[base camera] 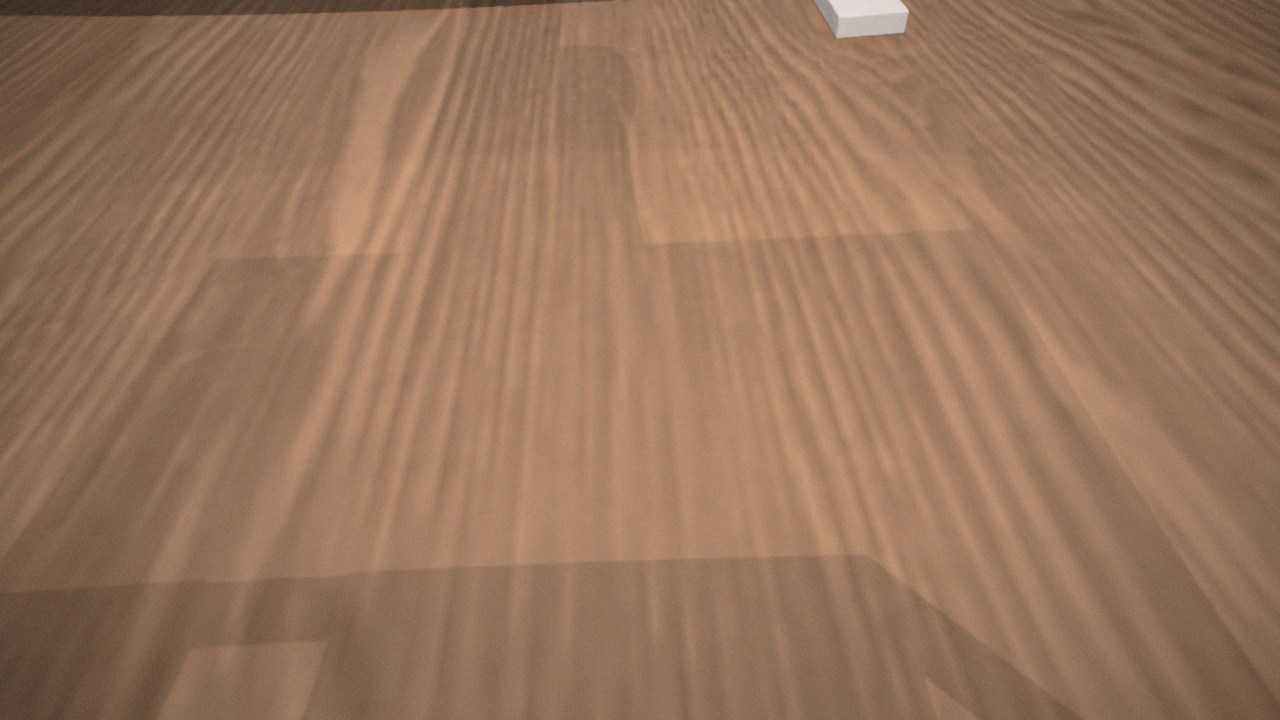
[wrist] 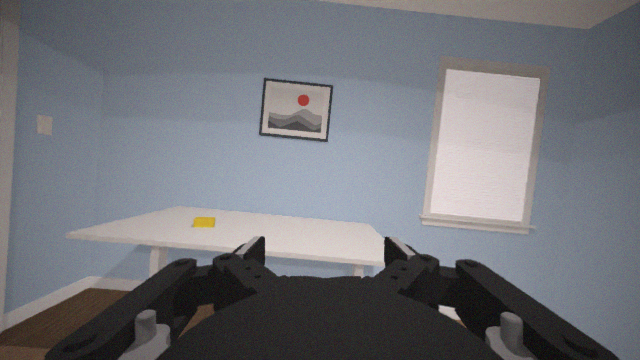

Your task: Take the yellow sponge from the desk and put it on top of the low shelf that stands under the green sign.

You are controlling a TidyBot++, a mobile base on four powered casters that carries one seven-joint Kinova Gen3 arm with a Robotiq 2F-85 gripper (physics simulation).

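Frame: origin at the arm's base, x ahead, y left, z up, level; centimetres.
Seen in the pictures: gripper, fingertip midpoint: [wrist: 324, 249].
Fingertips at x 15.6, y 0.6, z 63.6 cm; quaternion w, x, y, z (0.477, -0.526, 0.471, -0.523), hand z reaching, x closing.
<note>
Offsets run from my fingertips to a thing's middle. "pt": to the spot under its first point. Level surfaces: height alone.
The yellow sponge {dx +105.8, dy +66.8, dz -29.0 cm} [wrist: 204, 222] lies on the white desk {dz -31.2 cm} [wrist: 300, 240], on the left part of its top in the wrist view. My gripper [wrist: 324, 249] is open, with no object between its fingers. The desk stands some way beyond the gripper, and the sponge shows to the left of the left finger. The low shelf and the green sign do not show in either view.
A white foot {pt dx +84.0, dy -26.5, dz -101.1 cm} [base camera: 866, 17] stands on the wooden floor {dz -103.2 cm} [base camera: 626, 358] at the top of the base view. A framed picture [wrist: 296, 109] and a window [wrist: 485, 145] are on the blue wall behind the desk. A desk leg {pt dx +110.8, dy +96.2, dz -57.2 cm} [wrist: 157, 261] stands at the left.
</note>
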